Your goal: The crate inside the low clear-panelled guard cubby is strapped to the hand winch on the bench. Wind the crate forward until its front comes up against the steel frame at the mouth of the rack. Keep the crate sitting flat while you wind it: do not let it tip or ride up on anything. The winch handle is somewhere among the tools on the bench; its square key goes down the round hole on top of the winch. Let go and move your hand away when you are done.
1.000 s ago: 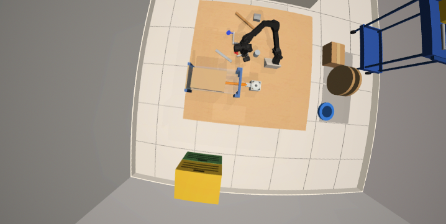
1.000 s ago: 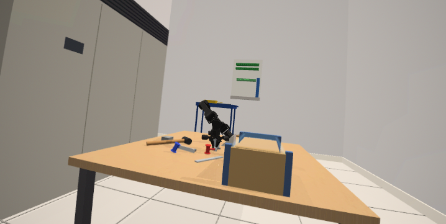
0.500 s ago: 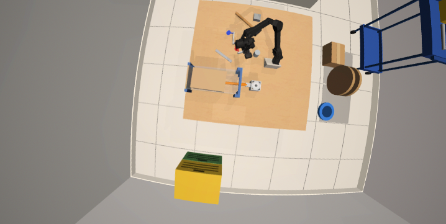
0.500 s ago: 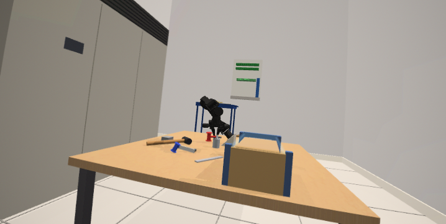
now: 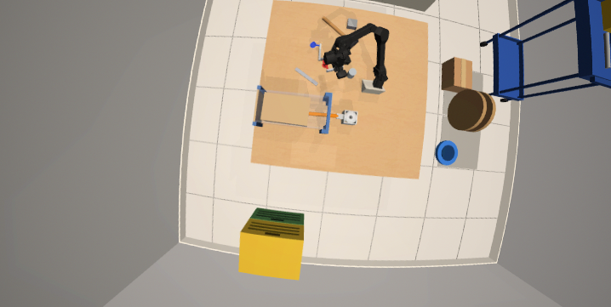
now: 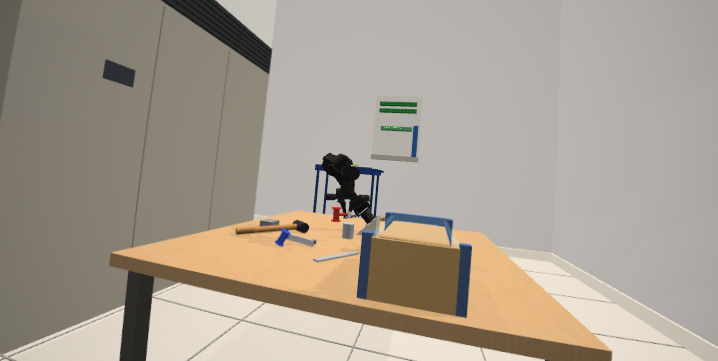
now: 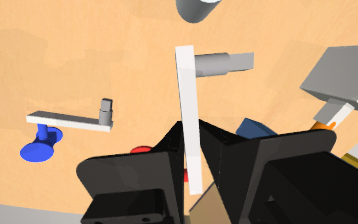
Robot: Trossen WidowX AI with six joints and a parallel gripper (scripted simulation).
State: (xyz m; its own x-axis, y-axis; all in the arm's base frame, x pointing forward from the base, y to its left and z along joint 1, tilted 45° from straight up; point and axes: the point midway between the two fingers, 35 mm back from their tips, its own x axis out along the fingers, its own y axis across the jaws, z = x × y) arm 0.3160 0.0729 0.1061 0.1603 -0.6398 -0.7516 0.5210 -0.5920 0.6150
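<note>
Right now my gripper tip is 6 cm short of the red grip, 1 cm to the left of it and 2 cm below it. Also, from my gripper tip: blue-knobbed crank: 13 cm ahead, 16 cm to the right, 9 cm below; flat grey bar: 18 cm ahead, 5 cm to the left, 11 cm below; red-knobbed crank handle: 1 cm ahead, 1 cm above.
</note>
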